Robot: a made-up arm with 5 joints.
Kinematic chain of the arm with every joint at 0, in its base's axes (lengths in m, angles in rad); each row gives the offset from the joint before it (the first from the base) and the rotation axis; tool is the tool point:
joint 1: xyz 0 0 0.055 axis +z
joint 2: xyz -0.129 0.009 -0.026 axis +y
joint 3: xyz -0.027 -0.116 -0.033 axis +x
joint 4: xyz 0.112 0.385 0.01 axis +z
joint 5: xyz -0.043 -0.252 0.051 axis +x
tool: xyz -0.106 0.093 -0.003
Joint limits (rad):
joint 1: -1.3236..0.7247
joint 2: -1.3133..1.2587
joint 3: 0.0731..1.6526
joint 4: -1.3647..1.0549
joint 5: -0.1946..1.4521
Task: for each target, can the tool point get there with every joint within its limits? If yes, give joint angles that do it. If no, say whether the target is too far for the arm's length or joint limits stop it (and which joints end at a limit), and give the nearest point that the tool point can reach.
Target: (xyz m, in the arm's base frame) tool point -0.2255 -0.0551 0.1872
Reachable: yes | joints -0.4674 -0.2918 1.0115 0.2845 1.0954
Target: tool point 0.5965 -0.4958 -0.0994
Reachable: no: joint limits stop it (at a limit: joint 3, joint 4, joint 5) | nearest point 0.2210 -0.1837 -0.0454 | short by 0.491 m
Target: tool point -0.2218 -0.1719 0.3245
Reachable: yes | joints -0.2107 0.3257 1.4618 -0.5140 1.0284
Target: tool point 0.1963 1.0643 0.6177
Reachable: no: too far | nearest point 0.0170 0.5149 0.2811 | short by 0.669 m
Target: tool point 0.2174 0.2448 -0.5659
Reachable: no: joint limits stop it (at a limit: joint 1, joint 2, joint 3, joint 5) | nearest point 0.1738 0.3752 -0.1228 | short by 0.464 m
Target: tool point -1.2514 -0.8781 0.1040
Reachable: no: too far | nearest point -0.5475 -0.3842 0.0574 | short by 0.861 m
